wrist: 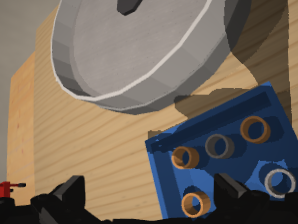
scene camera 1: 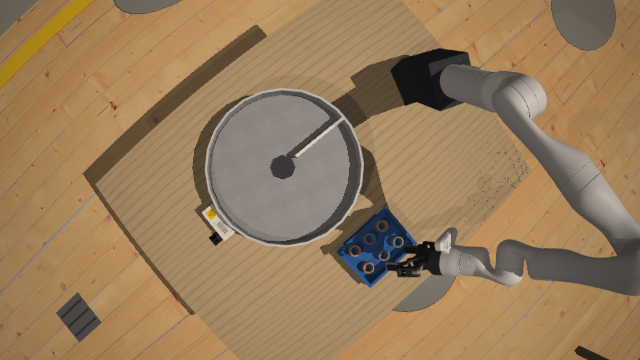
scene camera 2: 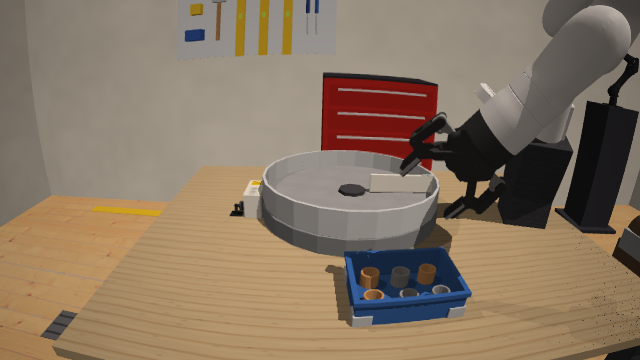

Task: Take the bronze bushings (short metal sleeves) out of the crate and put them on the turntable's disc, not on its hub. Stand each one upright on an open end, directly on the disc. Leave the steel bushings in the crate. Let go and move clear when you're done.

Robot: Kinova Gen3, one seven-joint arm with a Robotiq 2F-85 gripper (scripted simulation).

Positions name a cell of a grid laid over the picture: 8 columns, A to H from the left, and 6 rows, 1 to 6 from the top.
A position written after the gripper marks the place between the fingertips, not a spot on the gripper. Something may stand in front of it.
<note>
In view: the gripper (scene camera 2: F4) and a blue crate (scene camera 2: E6).
The gripper shows as well in the wrist view (wrist: E6) and in scene camera 1 (scene camera 1: E5). The blue crate is seen too in the wrist view (wrist: G5) and in scene camera 1 (scene camera 1: E5).
</note>
